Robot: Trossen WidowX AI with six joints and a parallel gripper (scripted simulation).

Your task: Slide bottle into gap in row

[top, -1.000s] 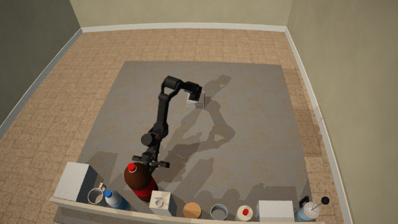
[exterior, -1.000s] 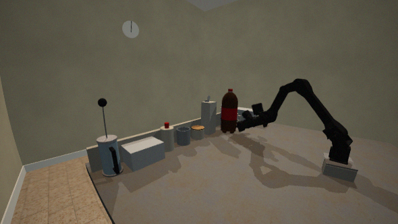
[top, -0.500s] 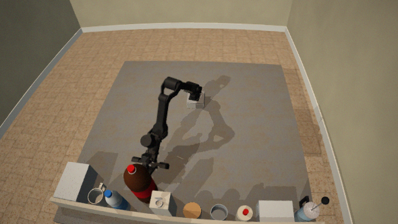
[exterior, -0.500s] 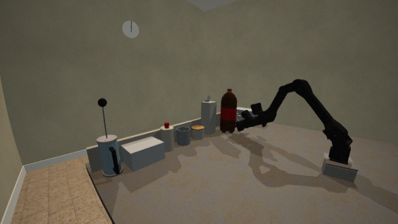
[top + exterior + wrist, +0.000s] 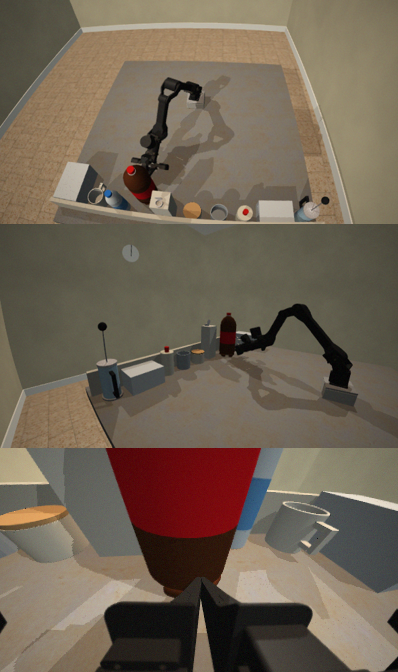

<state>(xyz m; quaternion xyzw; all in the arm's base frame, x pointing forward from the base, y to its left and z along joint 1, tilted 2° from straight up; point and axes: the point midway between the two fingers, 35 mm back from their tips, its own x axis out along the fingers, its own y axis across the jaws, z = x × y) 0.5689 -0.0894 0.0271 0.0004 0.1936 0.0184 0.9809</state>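
Now: the brown cola bottle 90 mm above my hand, 80 mm ahead of it and 20 mm to the left of it. Also, from my hand: wood-lidded jar 260 mm to the left, 120 mm ahead, 30 mm below; then white box 350 mm to the right, 160 mm ahead, 10 mm below; then blue-capped water bottle 180 mm ahead, 70 mm to the right, 40 mm above.
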